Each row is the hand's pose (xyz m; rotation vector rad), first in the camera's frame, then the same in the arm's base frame.
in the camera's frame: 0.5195 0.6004 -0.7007 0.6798 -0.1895 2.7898
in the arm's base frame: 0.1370 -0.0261 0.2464 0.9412 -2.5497 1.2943
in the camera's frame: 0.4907 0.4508 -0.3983 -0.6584 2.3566 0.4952
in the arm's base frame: -0.0015 -0.2471 0.0304 0.7895 1.0853 2.0760
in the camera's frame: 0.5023 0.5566 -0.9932 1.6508 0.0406 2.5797
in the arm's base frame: 0.1634 0.2616 0.3121 -1.1042 2.0844 -1.1260
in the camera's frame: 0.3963 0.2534 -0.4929 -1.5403 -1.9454 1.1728
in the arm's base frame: -0.1388 -0.0798 -0.0696 -0.5169 -1.3420 -0.7101
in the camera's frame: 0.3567 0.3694 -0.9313 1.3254 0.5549 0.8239
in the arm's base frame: -0.0479 0.2831 0.1898 -2.8754 0.6269 -0.6718
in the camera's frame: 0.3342 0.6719 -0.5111 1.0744 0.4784 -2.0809
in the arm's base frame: -0.0447 -0.2187 0.3193 -1.2883 -1.8949 1.0603
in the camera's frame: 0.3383 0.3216 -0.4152 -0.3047 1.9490 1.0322
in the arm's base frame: -0.1831 -0.1744 -0.0136 1.2287 0.4097 2.0618
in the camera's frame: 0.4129 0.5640 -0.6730 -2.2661 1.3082 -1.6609
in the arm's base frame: 0.0212 -0.0323 0.2488 -0.8742 1.9694 0.2731
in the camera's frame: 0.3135 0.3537 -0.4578 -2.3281 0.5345 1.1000
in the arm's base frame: -0.1862 -0.1460 0.0378 -0.3983 -0.0803 0.8602
